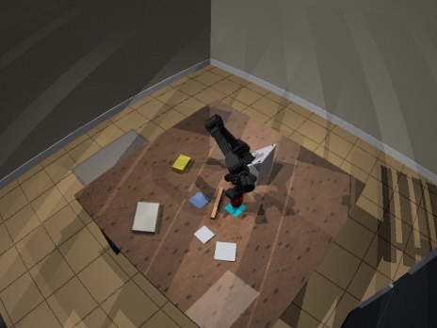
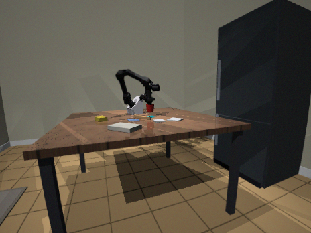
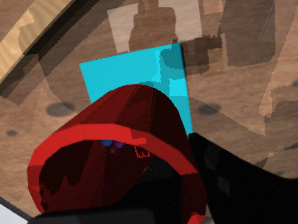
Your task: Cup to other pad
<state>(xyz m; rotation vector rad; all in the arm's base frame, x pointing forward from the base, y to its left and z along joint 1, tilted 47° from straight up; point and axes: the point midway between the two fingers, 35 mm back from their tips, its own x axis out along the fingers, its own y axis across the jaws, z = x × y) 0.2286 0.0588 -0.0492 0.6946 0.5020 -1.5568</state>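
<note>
Now: the cyan pad 90 mm below my gripper tip and 30 mm ahead of it. Also, from my gripper tip: blue pad (190 mm to the right, 100 mm ahead, 90 mm below); wooden stick (100 mm to the right, 80 mm below, 60 mm ahead); red cup (30 mm ahead).
</note>
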